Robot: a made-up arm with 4 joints.
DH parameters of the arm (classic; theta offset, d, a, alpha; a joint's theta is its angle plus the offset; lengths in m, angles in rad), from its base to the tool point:
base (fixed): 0.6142 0 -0.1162 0
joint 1: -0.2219 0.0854 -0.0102 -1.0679
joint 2: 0 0.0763 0.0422 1.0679
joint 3: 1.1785 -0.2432 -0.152 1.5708
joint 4: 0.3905 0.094 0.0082 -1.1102
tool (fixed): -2.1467 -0.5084 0 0
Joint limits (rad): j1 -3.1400..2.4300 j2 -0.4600..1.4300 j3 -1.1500..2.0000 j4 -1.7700..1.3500
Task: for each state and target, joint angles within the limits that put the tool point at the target. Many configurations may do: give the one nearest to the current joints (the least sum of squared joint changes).
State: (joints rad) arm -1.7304 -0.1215 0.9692 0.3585
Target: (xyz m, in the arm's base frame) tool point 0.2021 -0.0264 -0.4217
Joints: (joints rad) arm -1.2228 -0.3986 0.1846 0.3728
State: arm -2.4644 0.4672 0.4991 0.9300
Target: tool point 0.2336 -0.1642 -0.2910
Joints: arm -2.6229 -0.0234 0.5293 0.7857
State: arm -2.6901 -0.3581 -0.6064 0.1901
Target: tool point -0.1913 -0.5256 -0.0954
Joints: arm -2.6099 -0.4600 -0.8707 0.8955
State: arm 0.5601 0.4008 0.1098 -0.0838
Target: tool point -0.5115 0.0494 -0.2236
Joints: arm 0.1644 0.5570 0.1270 0.7633
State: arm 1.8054 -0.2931 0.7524 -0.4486
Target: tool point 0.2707 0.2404 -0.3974
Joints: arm 1.5293 -0.4366 0.7205 -1.1893
